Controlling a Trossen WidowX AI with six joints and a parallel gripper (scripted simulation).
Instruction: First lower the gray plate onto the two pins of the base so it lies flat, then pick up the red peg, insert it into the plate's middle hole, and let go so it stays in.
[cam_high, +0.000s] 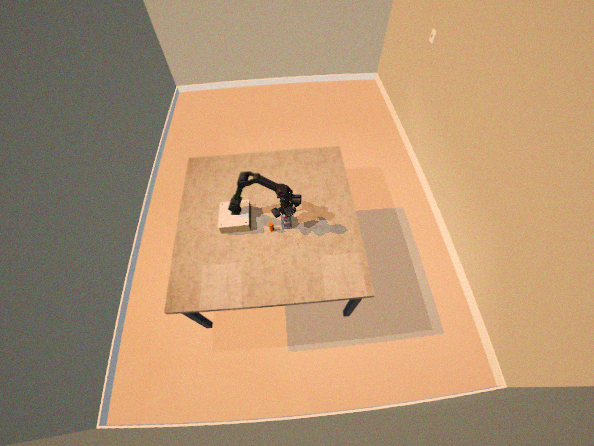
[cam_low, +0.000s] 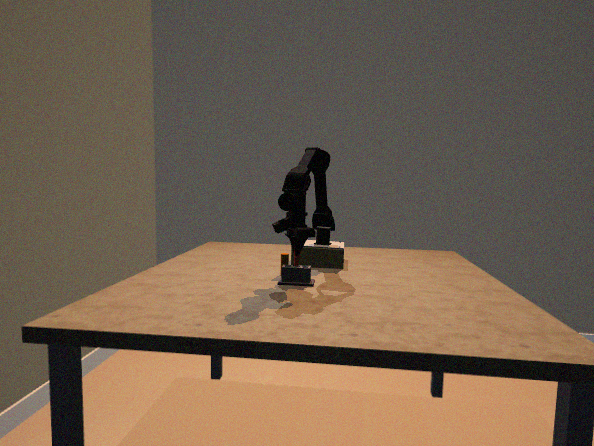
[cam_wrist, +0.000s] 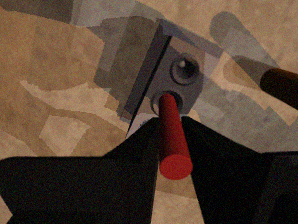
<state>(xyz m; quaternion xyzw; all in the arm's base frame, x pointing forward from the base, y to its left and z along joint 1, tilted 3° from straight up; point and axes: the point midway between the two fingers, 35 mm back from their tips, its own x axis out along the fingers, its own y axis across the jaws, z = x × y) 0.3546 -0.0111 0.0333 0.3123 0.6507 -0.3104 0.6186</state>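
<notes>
Right now my gripper tip is right at the red peg. From my gripper tip the other things lie so: gray plate 5 cm below; then base 9 cm below; then short orange cylinder 10 cm behind, 7 cm to the right, 6 cm below.
</notes>
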